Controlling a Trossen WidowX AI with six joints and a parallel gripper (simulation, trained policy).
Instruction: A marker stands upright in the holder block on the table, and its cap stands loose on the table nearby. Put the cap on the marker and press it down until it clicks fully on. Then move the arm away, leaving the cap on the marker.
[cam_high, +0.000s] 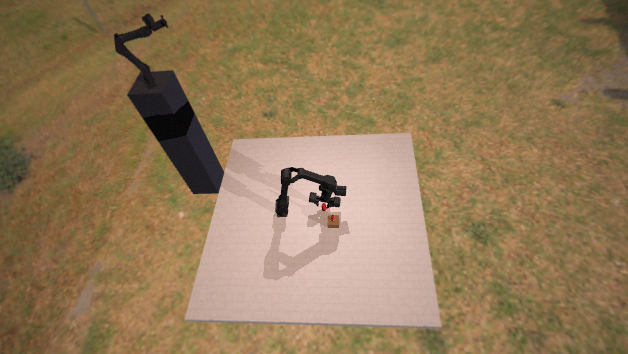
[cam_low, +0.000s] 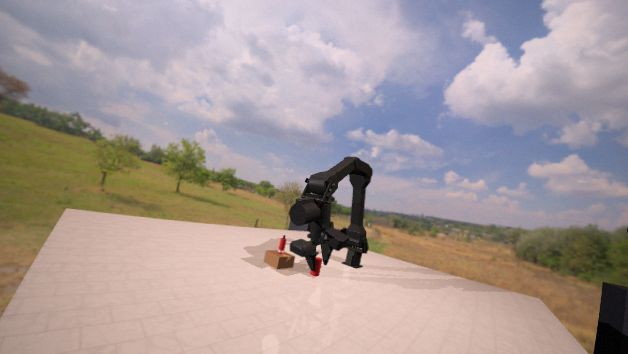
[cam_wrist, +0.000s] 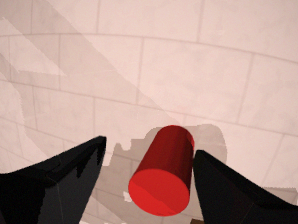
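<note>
My gripper tip is now 10 mm short of the red cap. Also, from my gripper tip: holder block (70 mm ahead, 100 mm to the right).
</note>
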